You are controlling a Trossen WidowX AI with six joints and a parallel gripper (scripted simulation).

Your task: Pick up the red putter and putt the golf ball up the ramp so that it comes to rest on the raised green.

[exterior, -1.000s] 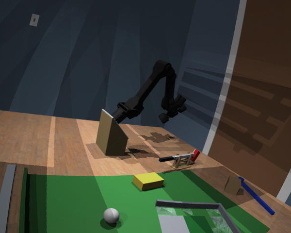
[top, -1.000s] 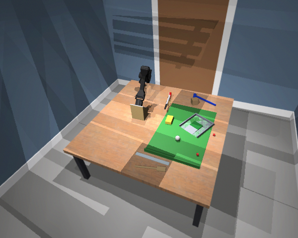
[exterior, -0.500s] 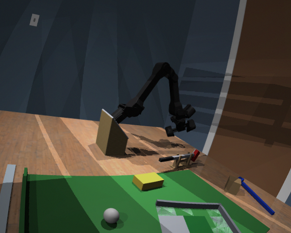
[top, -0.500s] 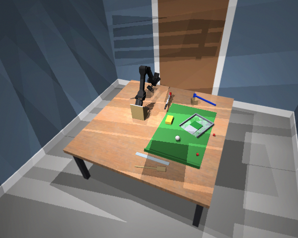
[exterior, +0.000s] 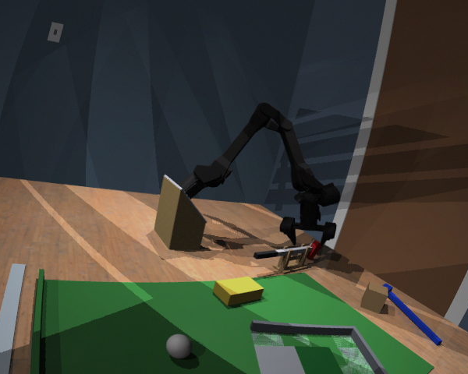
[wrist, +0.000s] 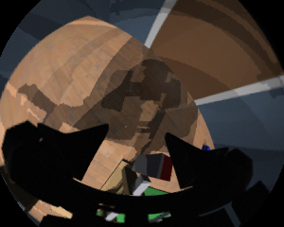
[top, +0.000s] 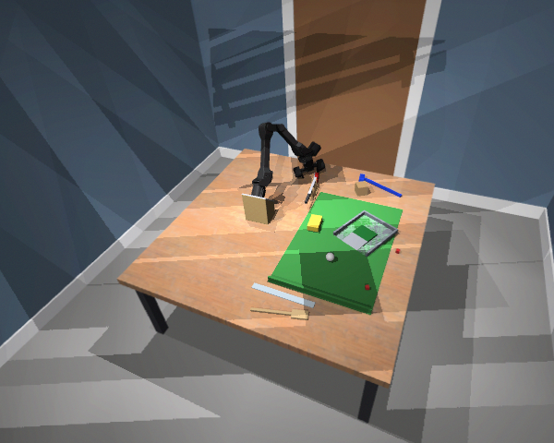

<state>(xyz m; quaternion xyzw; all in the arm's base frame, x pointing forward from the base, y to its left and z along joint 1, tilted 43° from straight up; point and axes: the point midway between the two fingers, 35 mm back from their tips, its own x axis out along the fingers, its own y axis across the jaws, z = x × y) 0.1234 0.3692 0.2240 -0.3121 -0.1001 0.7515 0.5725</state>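
The wooden stand is 120 mm to the right of my gripper tip, 60 mm ahead of it and 10 mm below it. The rest, counted from my gripper tip: tan cube (330 mm ahead, 10 mm to the right, 10 mm below); then red putter (140 mm to the right, 60 mm ahead, 20 mm above); then blue putter (400 mm ahead, 80 mm to the left, 30 mm below).
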